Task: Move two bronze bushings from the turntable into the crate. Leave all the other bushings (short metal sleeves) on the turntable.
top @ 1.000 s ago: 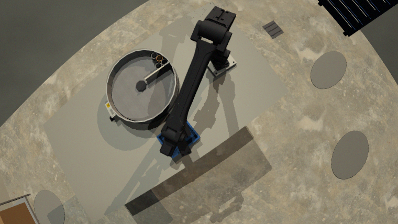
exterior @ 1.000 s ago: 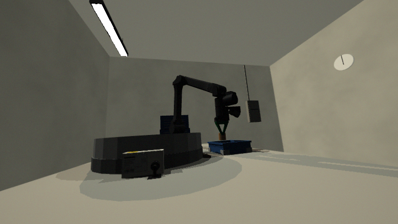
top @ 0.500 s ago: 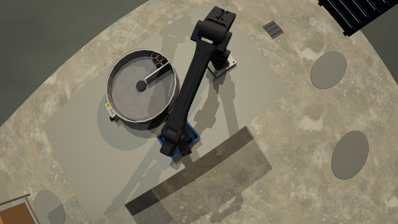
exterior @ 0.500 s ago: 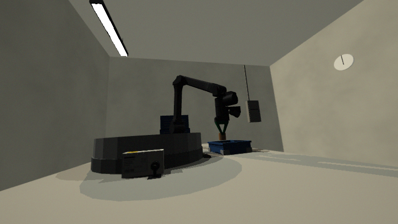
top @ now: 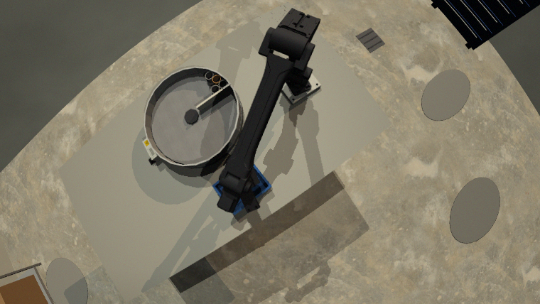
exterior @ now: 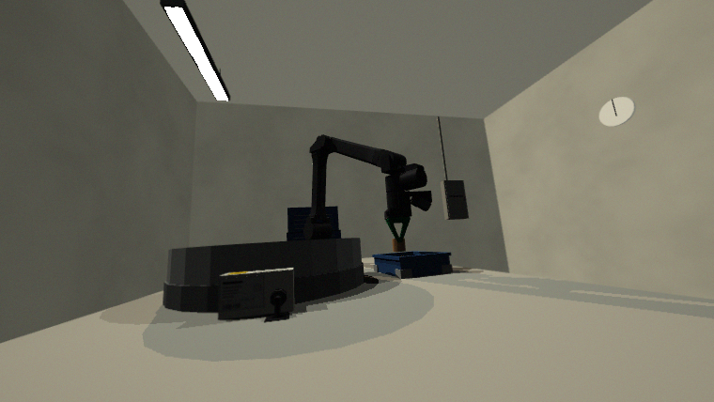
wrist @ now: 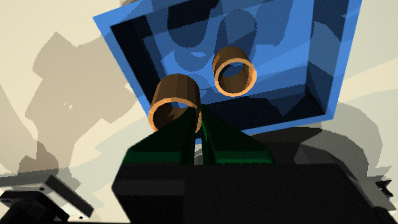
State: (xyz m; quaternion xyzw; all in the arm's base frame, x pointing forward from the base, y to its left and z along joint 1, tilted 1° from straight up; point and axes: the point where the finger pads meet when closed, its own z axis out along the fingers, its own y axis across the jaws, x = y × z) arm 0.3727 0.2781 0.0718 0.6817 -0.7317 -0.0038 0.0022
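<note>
Right now my hand is 7 cm above the blue crate, 3 cm short of it and 1 cm to the right of it. From my hand the other things lie so: turntable (34 cm to the right, 9 cm ahead, 4 cm below).
</note>
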